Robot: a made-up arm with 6 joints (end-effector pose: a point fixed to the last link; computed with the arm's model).
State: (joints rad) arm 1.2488 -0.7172 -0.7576 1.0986 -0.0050 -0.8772
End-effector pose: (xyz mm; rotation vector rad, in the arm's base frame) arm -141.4 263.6 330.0 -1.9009 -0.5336 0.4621
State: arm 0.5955 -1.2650 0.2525 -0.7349 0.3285 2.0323
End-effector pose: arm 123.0 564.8 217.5 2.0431 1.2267 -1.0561
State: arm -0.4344 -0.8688 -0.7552 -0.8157 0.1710 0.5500
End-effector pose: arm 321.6 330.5 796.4 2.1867 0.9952 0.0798
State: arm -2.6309 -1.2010 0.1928 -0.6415 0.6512 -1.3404
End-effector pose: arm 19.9 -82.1 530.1 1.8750 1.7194 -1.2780
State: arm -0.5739 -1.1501 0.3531 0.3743 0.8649 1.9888
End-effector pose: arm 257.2 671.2 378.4 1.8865 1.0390 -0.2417
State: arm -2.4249 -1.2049 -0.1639 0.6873 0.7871 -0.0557
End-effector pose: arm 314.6 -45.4 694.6 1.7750 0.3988 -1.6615
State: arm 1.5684 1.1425 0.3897 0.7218 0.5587 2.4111
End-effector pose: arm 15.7 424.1 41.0 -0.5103 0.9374 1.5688
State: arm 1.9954 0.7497 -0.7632 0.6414 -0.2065 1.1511
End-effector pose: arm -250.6 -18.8 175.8 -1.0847 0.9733 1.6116
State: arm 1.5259 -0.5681 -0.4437 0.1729 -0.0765 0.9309
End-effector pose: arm -348.5 94.3 260.9 -0.8569 1.7568 -0.0029
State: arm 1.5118 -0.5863 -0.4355 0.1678 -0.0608 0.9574
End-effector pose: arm -352.2 103.5 258.3 -0.8086 1.7768 -0.0284
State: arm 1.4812 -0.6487 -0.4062 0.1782 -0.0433 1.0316
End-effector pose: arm -361.1 112.3 252.1 -0.7246 1.8237 -0.1257
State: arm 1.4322 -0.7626 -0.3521 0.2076 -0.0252 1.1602
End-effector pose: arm -377.0 120.9 244.2 -0.5972 1.8930 -0.3050
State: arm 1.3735 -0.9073 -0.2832 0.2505 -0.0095 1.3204
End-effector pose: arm -399.1 130.4 240.3 -0.4426 1.9617 -0.5322
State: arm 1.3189 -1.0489 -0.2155 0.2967 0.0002 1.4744
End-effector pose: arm -423.2 139.9 244.0 -0.2977 2.0099 -0.7547
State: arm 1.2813 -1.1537 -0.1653 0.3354 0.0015 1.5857
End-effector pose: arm -442.8 146.2 252.7 -0.2016 2.0334 -0.9220
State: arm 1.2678 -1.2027 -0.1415 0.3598 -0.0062 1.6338
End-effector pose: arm -453.4 144.0 260.6 -0.1770 2.0393 -1.0059
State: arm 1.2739 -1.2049 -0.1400 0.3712 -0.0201 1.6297
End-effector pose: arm -455.5 133.8 264.8 -0.2096 2.0363 -1.0193
